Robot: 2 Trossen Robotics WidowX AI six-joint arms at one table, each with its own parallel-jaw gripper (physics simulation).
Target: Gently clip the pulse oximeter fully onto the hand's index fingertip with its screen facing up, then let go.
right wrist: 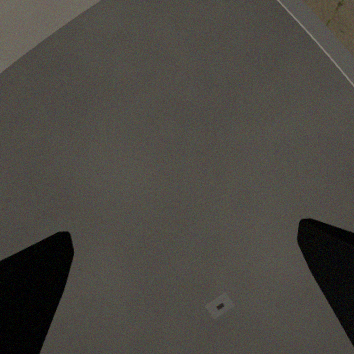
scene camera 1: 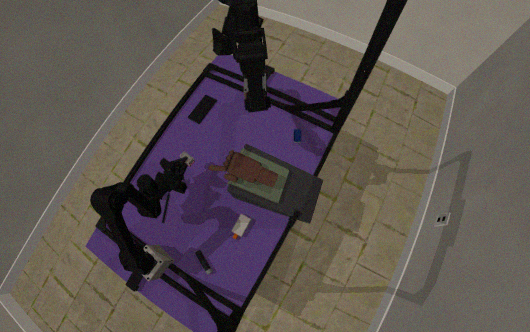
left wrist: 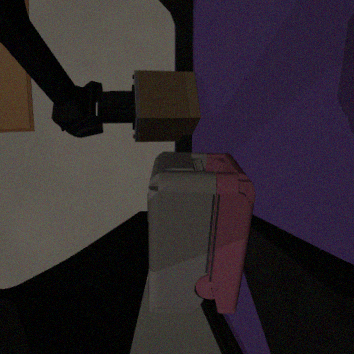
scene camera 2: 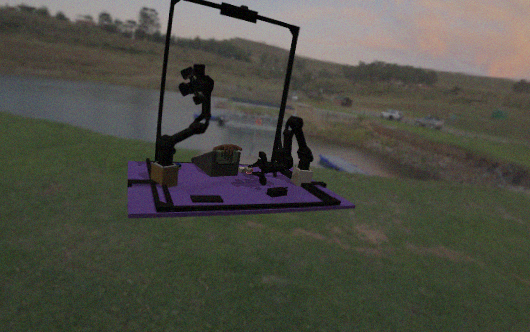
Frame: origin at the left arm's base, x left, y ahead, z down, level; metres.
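Seen in the pictures: left gripper, fingertip midpoint: [scene camera 1: 187,159] [left wrist: 194,223] [scene camera 2: 248,170]; right gripper, fingertip midpoint: [right wrist: 186,236] [scene camera 1: 216,14] [scene camera 2: 189,88]; left arm's base at its link origin: [scene camera 1: 147,263] [scene camera 2: 303,168]; right arm's base at its link origin: [left wrist: 133,107] [scene camera 2: 165,163].
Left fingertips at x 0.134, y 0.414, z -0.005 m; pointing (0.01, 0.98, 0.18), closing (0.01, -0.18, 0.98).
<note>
Pixels of each thing's top centre, then the offset from my left fingertips to it. "spot": a spot on its surface instead. Level surfaces: height alone.
- grey-and-pink pulse oximeter at its top centre: [left wrist: 142,238] [scene camera 1: 185,157] [scene camera 2: 248,167] dx +0.004, dy -0.001, dz -0.019 m
- pale green pad at a spot on its surface: [scene camera 1: 280,195] spot: dx -0.383, dy +0.101, dz +0.011 m
- purple table at its surface level: dz +0.111 m
- black flat block at its top centre: [scene camera 2: 206,198] [scene camera 1: 202,108] dx +0.178, dy +0.242, dz +0.103 m
- small blue object at its top centre: [scene camera 1: 297,134] dx -0.282, dy +0.377, dz +0.078 m
- white box with an orange part, top centre: [scene camera 1: 239,227] dx -0.321, dy -0.085, dz +0.083 m
- dark cylinder at its top centre: [scene camera 1: 202,262] dx -0.288, dy -0.287, dz +0.083 m
- thin dark stick at its top centre: [scene camera 1: 165,206] dx -0.006, dy -0.219, dz +0.102 m
The grey-and-pink pulse oximeter [scene camera 1: 186,158] [scene camera 2: 246,170] [left wrist: 185,225] is held between the fingers of my left gripper [scene camera 1: 182,166] [left wrist: 194,223], which is shut on it. In scene camera 1 it is at the left of the hand, apart from the extended index finger. The brown hand [scene camera 1: 252,170] [scene camera 2: 227,148] lies on a pale green pad [scene camera 1: 280,195] on a dark wedge stand, its index finger [scene camera 1: 216,168] pointing left. My right gripper [right wrist: 186,236] is open and empty, raised high at the top of scene camera 1. Which way the oximeter's screen faces is unclear.
On the purple table [scene camera 1: 240,125] are a black flat block [scene camera 1: 202,109], a small blue object [scene camera 1: 297,135], a white box with an orange part [scene camera 1: 242,225], a dark cylinder [scene camera 1: 204,262] and a thin dark stick [scene camera 1: 166,207]. The dark wedge stand [scene camera 1: 305,192] reaches past the table edge. Black frame bars border the table.
</note>
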